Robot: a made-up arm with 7 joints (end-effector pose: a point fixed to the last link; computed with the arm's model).
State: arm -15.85 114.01 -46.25 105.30 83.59 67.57 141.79
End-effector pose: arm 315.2 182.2 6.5 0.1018 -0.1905 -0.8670 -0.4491
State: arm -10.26 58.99 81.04 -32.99 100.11 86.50 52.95
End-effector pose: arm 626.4 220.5 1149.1 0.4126 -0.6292 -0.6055 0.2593
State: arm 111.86 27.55 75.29 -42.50 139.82 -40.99 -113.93
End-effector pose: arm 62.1 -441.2 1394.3 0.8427 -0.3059 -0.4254 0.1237
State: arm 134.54 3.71 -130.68 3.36 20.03 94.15 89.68
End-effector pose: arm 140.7 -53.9 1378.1 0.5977 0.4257 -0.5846 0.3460
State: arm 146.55 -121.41 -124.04 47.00 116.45 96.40 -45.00
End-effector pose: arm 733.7 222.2 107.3 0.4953 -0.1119 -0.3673 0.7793
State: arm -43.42 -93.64 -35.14 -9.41 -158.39 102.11 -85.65
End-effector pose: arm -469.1 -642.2 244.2 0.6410 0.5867 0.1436 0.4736
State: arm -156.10 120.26 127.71 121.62 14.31 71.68 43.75
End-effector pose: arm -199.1 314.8 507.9 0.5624 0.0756 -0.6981 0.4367
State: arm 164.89 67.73 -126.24 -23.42 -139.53 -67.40 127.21
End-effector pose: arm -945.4 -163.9 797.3 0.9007 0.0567 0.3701 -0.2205
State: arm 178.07 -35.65 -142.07 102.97 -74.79 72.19 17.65
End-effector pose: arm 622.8 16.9 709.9 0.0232 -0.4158 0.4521 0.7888
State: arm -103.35 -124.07 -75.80 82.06 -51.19 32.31 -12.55
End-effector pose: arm -271.3 -536.7 146.8 0.3372 -0.6200 -0.5994 -0.3775
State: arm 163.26 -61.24 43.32 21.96 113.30 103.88 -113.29
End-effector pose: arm 729.8 446.9 855.6 0.0078 -0.2393 0.5300 0.8135
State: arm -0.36 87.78 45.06 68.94 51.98 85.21 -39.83
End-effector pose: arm 637.7 -349.0 392.0 0.7295 -0.3183 -0.5937 -0.1186
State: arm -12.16 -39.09 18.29 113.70 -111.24 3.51 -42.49
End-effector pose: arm 116.3 -123.6 1139.6 0.7188 -0.1881 0.0016 0.6693
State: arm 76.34 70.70 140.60 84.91 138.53 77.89 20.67
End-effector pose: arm 58.4 -586.3 1100.4 0.1987 -0.4051 0.8195 -0.3534
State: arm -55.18 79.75 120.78 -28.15 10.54 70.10 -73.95
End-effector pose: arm 616.5 842.4 703.9 0.0622 -0.6644 0.6078 -0.4305
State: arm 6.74 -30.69 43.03 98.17 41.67 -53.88 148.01
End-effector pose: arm -0.4 -275.8 1193.3 0.7116 -0.4629 -0.2308 0.4755
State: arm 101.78 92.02 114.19 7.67 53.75 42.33 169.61
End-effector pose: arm -299.6 -963.1 666.9 0.1184 0.1519 0.8984 -0.3946
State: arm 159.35 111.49 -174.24 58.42 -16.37 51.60 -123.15
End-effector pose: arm -774.1 -231.0 673.3 0.5443 -0.6401 -0.3915 0.3752
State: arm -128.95 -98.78 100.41 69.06 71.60 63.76 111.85
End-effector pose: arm 674.2 -214.1 165.6 0.5295 0.7920 0.1138 0.2819
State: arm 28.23 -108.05 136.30 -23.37 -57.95 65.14 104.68
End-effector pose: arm -835.5 364.3 351.9 0.1122 -0.5704 -0.8136 0.0056
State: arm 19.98 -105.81 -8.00 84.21 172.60 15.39 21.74
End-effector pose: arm -740.8 260.7 730.7 0.3999 -0.7806 -0.4390 0.1948
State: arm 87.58 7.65 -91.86 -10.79 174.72 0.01 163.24
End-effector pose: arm -142.4 -151.4 1556.2 0.6722 -0.5163 0.3470 -0.4014
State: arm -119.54 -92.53 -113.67 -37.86 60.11 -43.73 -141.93
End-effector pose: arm 751.9 -600.4 514.6 0.0284 0.7331 -0.6553 -0.1798
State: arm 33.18 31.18 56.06 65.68 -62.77 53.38 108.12
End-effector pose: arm 432.5 -555.8 948.3 0.5422 0.4520 -0.7052 -0.0662
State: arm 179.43 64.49 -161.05 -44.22 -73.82 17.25 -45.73
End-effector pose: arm -941.3 236.2 662.6 0.2999 -0.6285 -0.4257 -0.5778
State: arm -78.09 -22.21 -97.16 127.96 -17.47 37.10 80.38
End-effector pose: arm -203.3 -104.1 690.7 0.0565 0.2358 0.6271 0.7402
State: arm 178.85 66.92 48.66 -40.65 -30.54 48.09 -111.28
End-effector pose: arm -868.7 -160.3 979.9 0.4972 0.4501 0.6068 -0.4265
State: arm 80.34 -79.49 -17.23 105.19 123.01 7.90 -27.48
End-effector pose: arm -17.9 380.1 1031.8 0.6212 -0.3351 -0.5261 0.4744
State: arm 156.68 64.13 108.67 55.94 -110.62 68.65 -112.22
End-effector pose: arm -864.6 2.6 869.0 0.6879 0.3730 0.0093 -0.6225
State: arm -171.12 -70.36 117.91 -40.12 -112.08 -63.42 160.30
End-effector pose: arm 829.2 -328.0 835.9 0.1392 -0.3475 0.8632 0.3388
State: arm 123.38 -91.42 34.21 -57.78 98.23 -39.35 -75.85
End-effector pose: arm 654.8 606.0 219.0 0.5033 -0.4129 0.5296 0.5437
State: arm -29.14 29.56 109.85 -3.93 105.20 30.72 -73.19
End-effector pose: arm 392.2 256.8 1485.2 0.0432 -0.1538 -0.5730 0.8038
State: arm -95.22 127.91 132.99 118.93 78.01 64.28 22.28
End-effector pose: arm 103.1 538.6 559.7 0.4518 -0.7219 -0.4504 0.2682
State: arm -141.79 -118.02 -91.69 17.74 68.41 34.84 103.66
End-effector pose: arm 629.0 -657.2 154.4 0.6924 -0.1882 0.6890 0.1021
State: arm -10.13 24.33 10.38 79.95 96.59 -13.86 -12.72
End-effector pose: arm 728.7 0.0 914.7 0.4927 0.6345 -0.3780 0.4602
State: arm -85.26 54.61 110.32 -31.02 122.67 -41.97 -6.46
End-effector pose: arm -18.7 909.8 1057.5 0.0989 -0.4512 0.0360 0.8862
